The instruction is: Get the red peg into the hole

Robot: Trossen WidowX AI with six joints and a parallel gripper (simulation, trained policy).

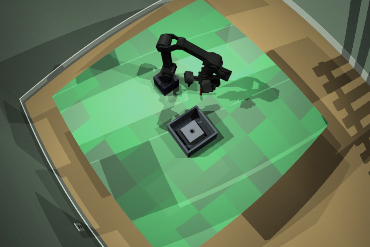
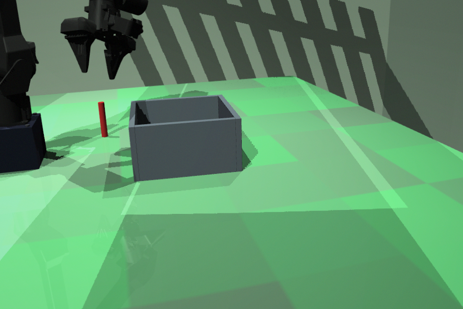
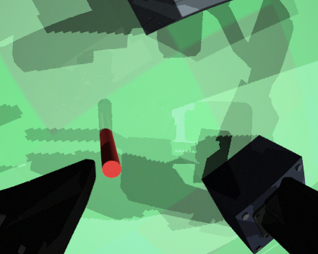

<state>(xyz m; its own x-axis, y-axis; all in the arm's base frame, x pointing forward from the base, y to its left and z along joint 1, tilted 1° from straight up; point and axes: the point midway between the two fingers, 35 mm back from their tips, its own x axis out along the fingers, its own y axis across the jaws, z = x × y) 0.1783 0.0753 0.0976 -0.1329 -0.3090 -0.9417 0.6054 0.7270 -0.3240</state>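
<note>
The red peg is 110 mm below my gripper tip and 40 mm to the left of it. Also, from my gripper tip: grey box 160 mm to the right, 140 mm ahead, 120 mm below; plate 160 mm to the right, 140 mm ahead, 100 mm below.
</note>
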